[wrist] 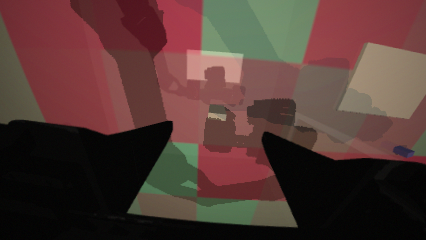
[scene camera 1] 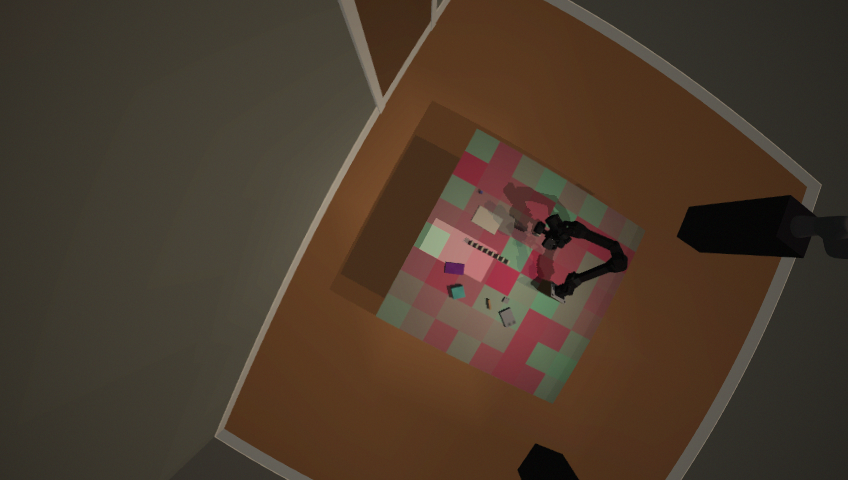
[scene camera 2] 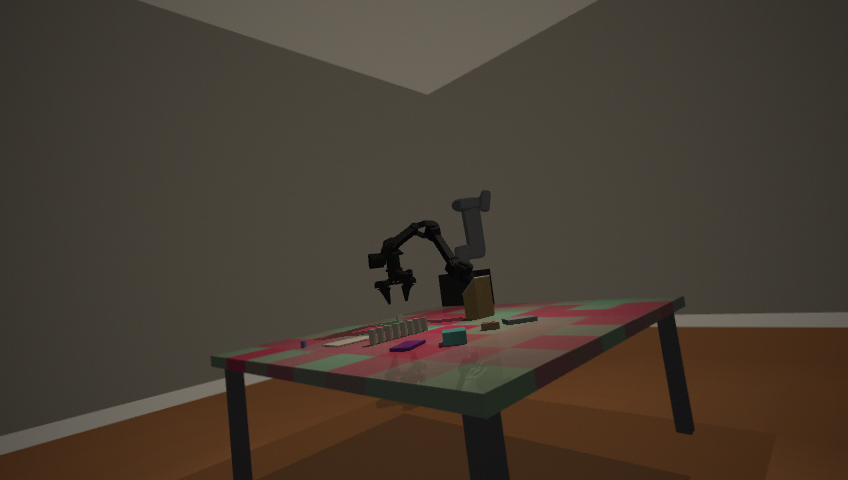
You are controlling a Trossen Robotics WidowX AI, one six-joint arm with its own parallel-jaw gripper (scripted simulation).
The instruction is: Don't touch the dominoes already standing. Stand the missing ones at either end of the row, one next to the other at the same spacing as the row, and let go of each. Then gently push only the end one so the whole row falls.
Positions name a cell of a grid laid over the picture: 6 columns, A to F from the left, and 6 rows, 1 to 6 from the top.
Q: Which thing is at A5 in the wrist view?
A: The gripper.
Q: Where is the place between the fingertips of the gripper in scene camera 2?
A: C4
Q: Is the gripper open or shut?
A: Open.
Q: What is the gripper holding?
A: Nothing.
